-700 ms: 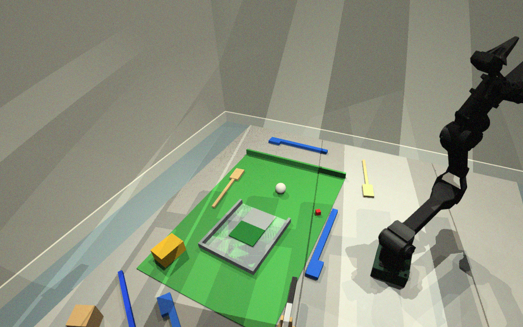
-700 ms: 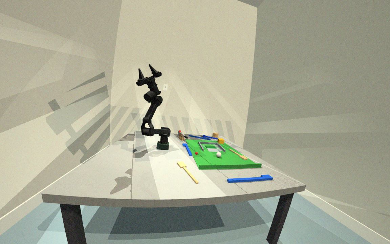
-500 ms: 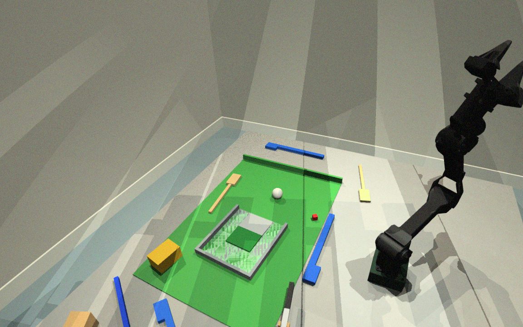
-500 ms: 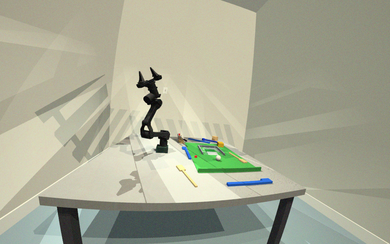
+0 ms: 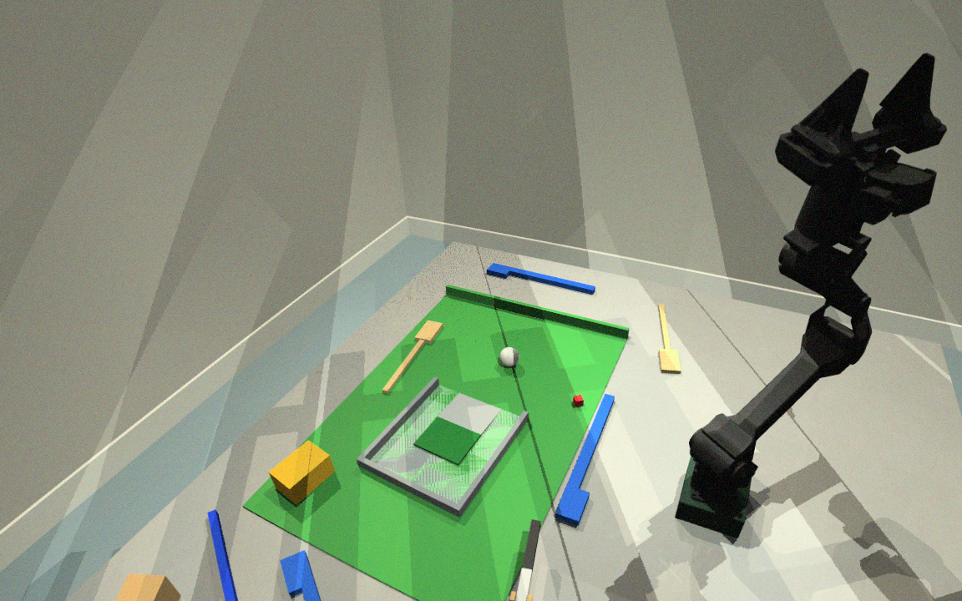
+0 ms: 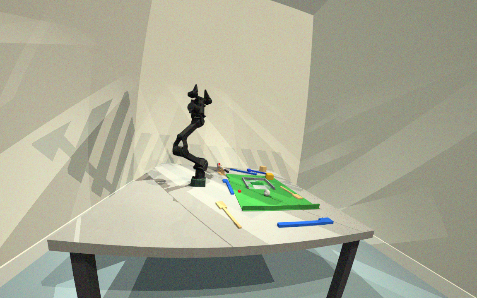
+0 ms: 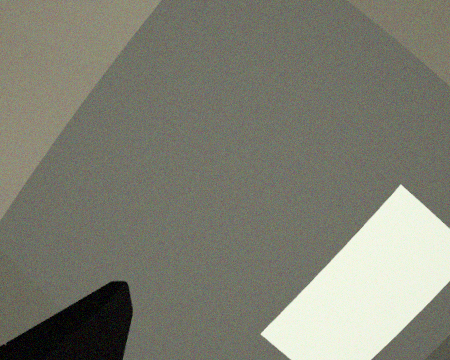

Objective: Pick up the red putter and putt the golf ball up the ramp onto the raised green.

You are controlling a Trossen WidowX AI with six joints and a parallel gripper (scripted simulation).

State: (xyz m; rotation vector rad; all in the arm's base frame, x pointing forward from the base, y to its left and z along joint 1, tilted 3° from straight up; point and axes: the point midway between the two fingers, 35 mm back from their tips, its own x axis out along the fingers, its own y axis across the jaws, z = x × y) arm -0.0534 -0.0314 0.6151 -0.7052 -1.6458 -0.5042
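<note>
The small red cube is 320 mm ahead of my gripper tip, 150 mm to the right of it and 690 mm below it. From my gripper tip the other things lie so: grey frame (520 mm ahead, 70 mm to the left, 690 mm below); white golf ball (500 mm ahead, 200 mm to the right, 670 mm below); green mat (530 mm ahead, 40 mm to the right, 700 mm below).
</note>
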